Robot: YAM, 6 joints.
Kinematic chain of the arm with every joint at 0, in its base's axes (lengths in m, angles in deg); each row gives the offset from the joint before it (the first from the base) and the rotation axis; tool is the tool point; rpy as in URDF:
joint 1: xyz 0 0 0.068 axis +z
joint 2: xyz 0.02 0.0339 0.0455 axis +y
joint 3: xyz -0.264 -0.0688 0 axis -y
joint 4: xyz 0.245 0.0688 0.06 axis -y
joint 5: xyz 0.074 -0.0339 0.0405 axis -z
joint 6: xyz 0.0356 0 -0.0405 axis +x
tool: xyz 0 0 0 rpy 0 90 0
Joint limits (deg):
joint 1: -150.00..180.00
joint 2: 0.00..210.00
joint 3: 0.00..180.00
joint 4: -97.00..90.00
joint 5: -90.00..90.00
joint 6: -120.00..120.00
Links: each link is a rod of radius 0.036 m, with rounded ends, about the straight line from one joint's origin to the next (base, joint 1, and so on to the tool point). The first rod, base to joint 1, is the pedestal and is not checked.
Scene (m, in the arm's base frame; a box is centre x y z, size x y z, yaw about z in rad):
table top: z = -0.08
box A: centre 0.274 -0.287 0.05 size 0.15 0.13 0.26 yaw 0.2
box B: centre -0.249 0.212 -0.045 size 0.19 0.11 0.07 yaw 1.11
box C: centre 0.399 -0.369 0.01 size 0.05 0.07 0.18 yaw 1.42
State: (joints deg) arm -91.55 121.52 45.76 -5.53 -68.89 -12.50
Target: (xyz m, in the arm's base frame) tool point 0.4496 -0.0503 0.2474
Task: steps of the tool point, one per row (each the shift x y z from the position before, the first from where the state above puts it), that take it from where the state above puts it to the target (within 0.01 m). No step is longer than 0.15 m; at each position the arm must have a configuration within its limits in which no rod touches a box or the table.
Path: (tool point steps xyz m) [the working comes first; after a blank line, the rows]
Joints at the target: -10.55 114.43 84.46 5.63 -67.55 -12.50
Straight joint move there: touches box A.

1: 0.0361 -0.0333 0.0824
2: 0.0385 -0.0015 0.0962
3: 0.0296 0.0331 0.1005
4: 0.0096 0.0650 0.0941
5: -0.0193 0.0882 0.0772
6: -0.0521 0.0986 0.0507
7: 0.0761 -0.0558 -0.0162
8: 0.0873 -0.0301 -0.0389
9: 0.0876 -0.0012 -0.0599
10: 0.0762 0.0269 -0.0776
11: 0.0546 0.0502 -0.0912

